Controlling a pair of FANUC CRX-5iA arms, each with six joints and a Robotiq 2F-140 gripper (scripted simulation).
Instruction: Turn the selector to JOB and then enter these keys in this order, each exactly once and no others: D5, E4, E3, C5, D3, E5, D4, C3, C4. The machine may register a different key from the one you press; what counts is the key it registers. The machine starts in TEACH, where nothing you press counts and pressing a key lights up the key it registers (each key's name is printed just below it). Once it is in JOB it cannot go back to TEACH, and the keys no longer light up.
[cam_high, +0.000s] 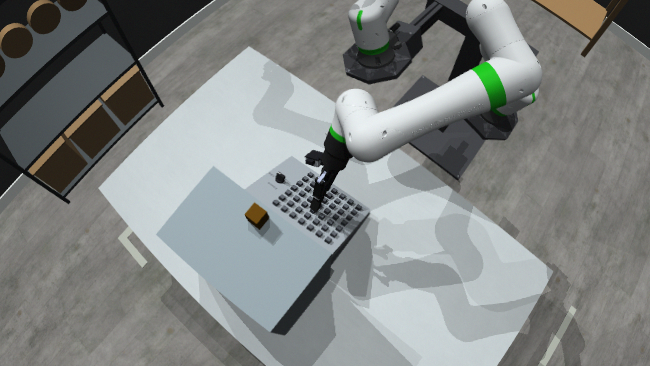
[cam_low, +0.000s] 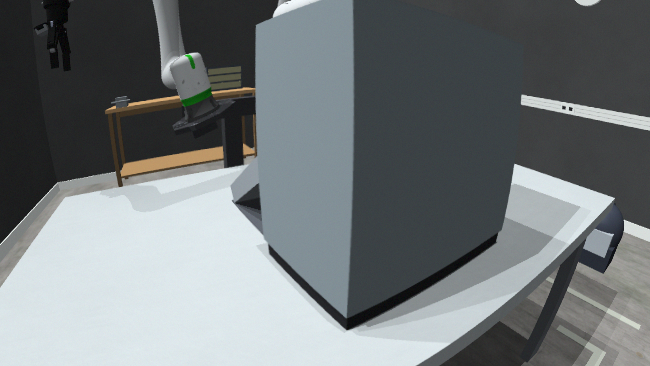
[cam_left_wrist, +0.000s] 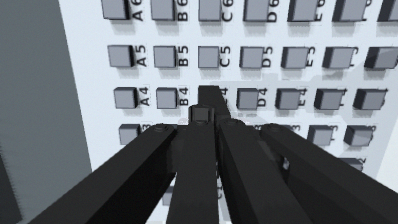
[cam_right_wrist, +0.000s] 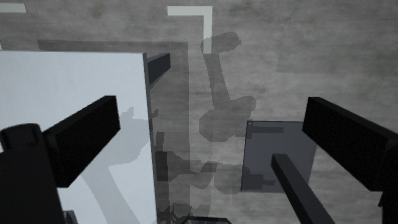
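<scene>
The key C4 lies 20 mm ahead of my left hand and 40 mm below it. From my left hand the other things lie so: key D5 (10 mm behind, 30 mm to the right, 50 mm below); key C5 (10 mm ahead, 40 mm to the right, 40 mm below); key D4 (10 mm behind, 50 mm below).
</scene>
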